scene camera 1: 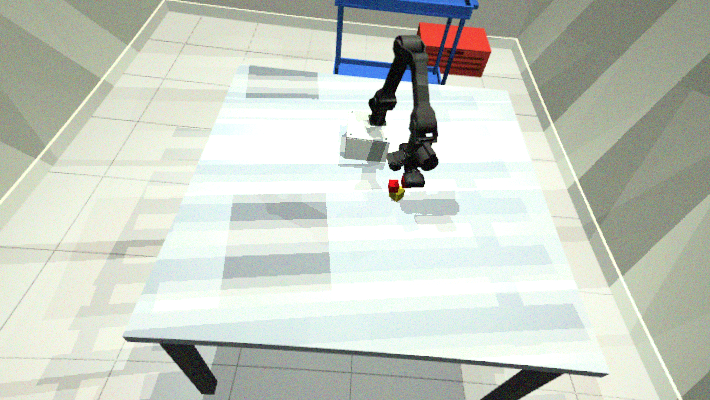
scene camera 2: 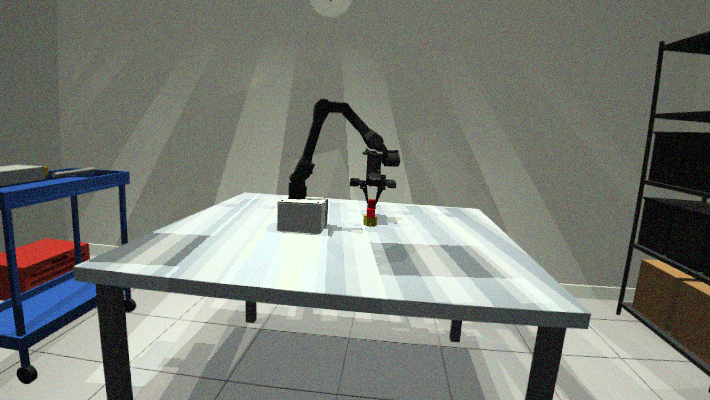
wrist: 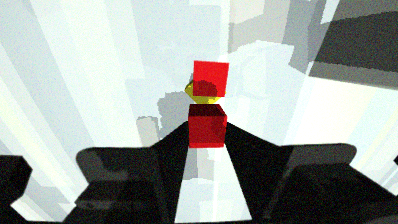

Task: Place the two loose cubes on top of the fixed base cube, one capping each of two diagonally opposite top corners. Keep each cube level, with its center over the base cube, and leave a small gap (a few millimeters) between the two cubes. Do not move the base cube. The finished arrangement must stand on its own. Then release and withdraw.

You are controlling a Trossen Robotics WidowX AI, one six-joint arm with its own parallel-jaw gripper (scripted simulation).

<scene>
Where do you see a red cube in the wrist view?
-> At 209,77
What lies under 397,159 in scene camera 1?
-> My gripper.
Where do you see a red cube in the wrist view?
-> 207,123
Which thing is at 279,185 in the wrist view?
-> My gripper.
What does my gripper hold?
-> A red cube.
</scene>
